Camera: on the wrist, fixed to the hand. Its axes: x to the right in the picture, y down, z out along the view.
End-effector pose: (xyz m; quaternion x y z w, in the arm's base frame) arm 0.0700 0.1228 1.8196 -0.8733 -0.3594 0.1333 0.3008
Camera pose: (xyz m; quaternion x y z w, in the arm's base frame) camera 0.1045 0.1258 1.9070 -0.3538 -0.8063 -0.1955 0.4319
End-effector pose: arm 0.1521 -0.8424 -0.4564 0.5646 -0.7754 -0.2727 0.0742
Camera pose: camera 0.2093 -0.9014 -0.4106 -0.9768 0.1690 0.0972 0.0882
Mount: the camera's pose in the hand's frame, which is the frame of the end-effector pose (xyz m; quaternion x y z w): 0.0251 -0.0371 -0.0827 0.0930 0.1306 -0.6933 0.7026
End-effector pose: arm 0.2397 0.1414 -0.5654 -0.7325 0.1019 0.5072 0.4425
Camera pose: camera 0.3275 0.1086 -0.5583 -0.6104 -0.3313 -0.0556 0.7174
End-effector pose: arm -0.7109 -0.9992 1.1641 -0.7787 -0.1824 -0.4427 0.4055
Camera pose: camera -0.7659 -1.0442 1.2256 -0.3251 -0.6562 -0.6769 0.0742
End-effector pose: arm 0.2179 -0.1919 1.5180 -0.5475 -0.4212 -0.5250 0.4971
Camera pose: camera 0.1709 -0.2694 1.5430 0.0221 -0.6594 -0.7459 0.0912
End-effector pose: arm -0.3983 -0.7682 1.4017 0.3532 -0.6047 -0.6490 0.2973
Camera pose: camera -0.3435 -0.8327 1.3607 -0.7798 0.2015 0.5597 0.1949
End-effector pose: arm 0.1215 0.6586 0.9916 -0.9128 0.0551 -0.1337 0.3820
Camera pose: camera 0.1218 0.6231 1.0787 -0.6265 -0.5567 -0.4831 0.2534
